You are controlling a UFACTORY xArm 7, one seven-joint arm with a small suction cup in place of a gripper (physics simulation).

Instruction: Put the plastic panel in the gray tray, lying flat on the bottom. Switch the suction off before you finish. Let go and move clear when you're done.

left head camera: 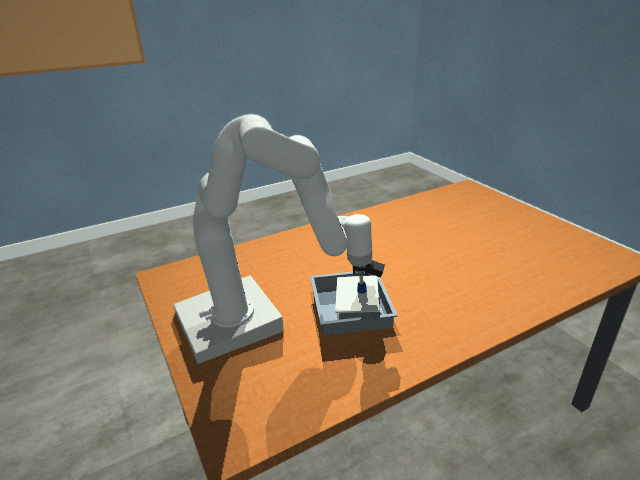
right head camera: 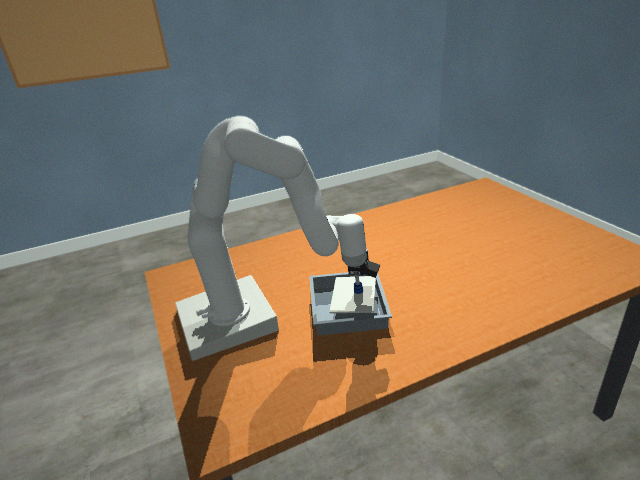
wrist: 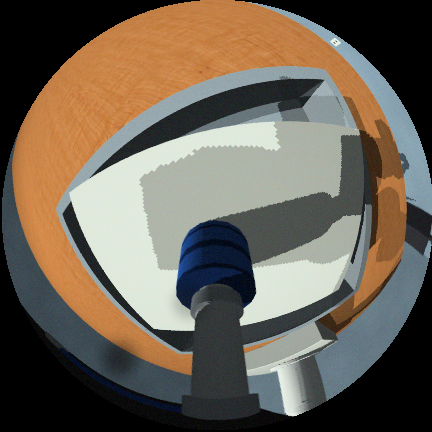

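Pixels of known places: hand at its tool point: [left head camera: 362, 293] [right head camera: 359, 293] [wrist: 214, 238]; arm's base at its link origin: [left head camera: 232, 313] [right head camera: 229, 312] [wrist: 294, 360].
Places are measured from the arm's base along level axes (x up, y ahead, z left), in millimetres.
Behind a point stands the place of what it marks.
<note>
The plastic panel [left head camera: 347, 297] @(x 12, y 329, z -112 mm) [right head camera: 342, 297] @(x 12, y 327, z -109 mm) [wrist: 110, 225] @(x 19, y 427, z -78 mm) is a thin off-white square, roughly level and within the outline of the gray tray [left head camera: 356, 325] @(x -22, y 308, z -202 mm) [right head camera: 351, 326] @(x -24, y 311, z -203 mm) [wrist: 300, 73] @(x 5, y 422, z -215 mm). It looks about level with the tray's rim, above the bottom; the exact gap is hidden under it. My suction cup [left head camera: 361, 288] [right head camera: 358, 288] [wrist: 216, 260], blue, is on the panel's top face and holds it. In the wrist view one panel corner lies close to the rim at the left, and the far right corner overlaps the rim. The tray's bottom shows left of the panel in both head views.
The arm's light base block [left head camera: 261, 299] @(x 6, y 96, z 14 mm) [right head camera: 258, 297] @(x 7, y 98, z 21 mm) [wrist: 295, 347] @(x -5, y 119, z -47 mm) stands left of the tray on the orange table [left head camera: 491, 248] @(x -45, y 991, z -45 mm) [right head camera: 491, 248] @(x -45, y 964, z -28 mm). The arm arches over from the base to the tray. Shadows of the arm and tray fall toward the table's front edge.
</note>
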